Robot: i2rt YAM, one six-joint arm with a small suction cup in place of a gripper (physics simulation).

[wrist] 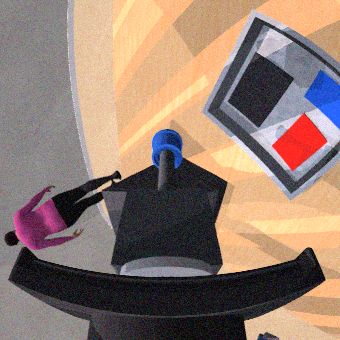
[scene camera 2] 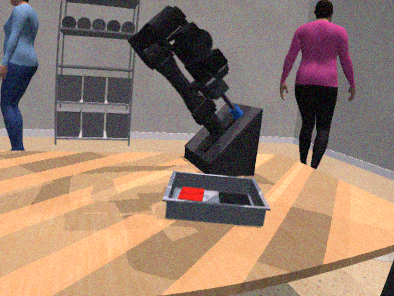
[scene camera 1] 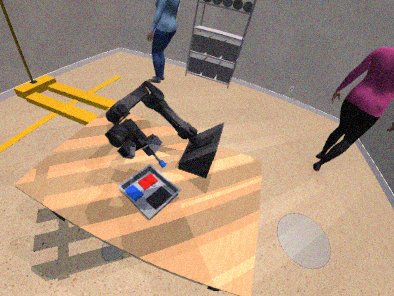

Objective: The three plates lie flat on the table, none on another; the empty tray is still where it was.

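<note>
The grey tray stands on the table and holds three plates. The red plate, the blue plate and the black plate lie on its floor side by side, none on another. The blue plate does not show in scene camera 2 and is partly cut off in the wrist view. My gripper, a blue suction cup, is in the air beside the tray, on the arm base's side, and carries nothing.
The arm's black wedge-shaped base stands on the table behind the tray. A shelf rack and two people are beyond the table. A yellow frame stands on the floor at the left in scene camera 1.
</note>
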